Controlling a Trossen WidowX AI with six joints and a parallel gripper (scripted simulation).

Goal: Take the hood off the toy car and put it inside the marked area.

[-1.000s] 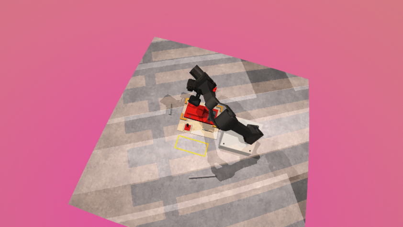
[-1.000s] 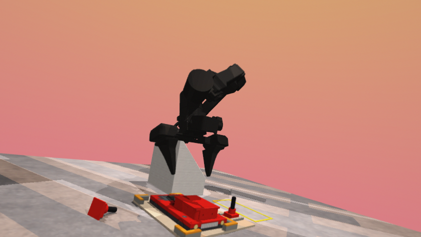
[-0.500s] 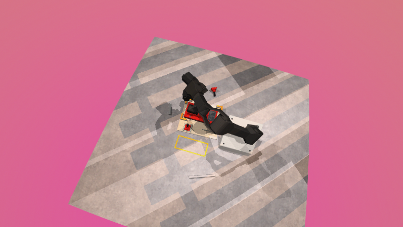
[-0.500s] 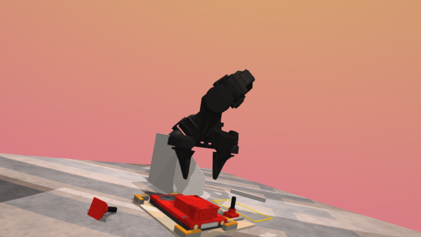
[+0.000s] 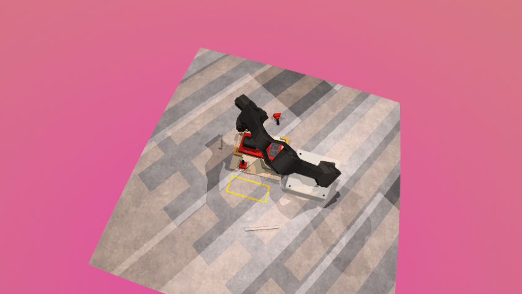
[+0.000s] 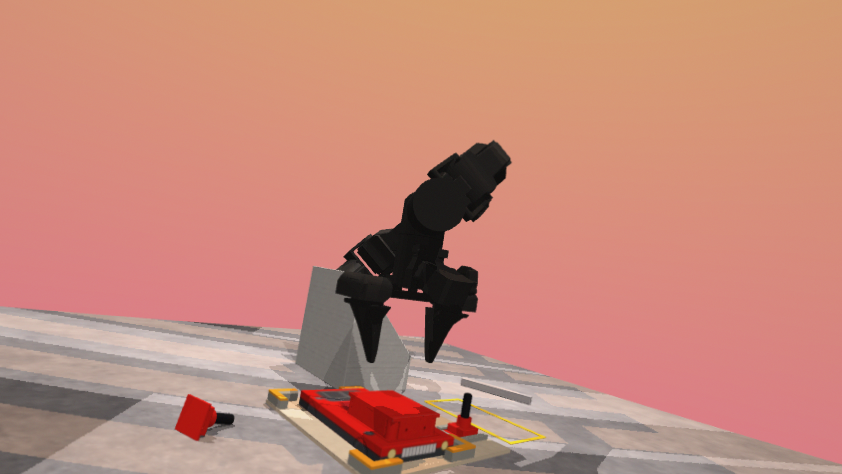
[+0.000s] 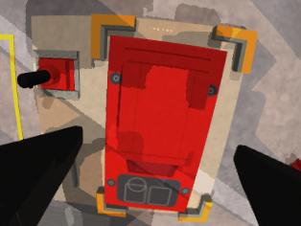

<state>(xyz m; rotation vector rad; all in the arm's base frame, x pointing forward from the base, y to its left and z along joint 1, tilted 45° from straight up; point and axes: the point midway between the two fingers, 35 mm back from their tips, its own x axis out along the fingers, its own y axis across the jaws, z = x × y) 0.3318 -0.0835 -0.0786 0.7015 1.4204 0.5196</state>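
My gripper tip is now 6 cm above the red hood. From my gripper tip the other things lie so: grey bar 11 cm behind, 38 cm to the left, 9 cm below; then grey wheel 6 cm ahead, 24 cm to the right, 9 cm below.
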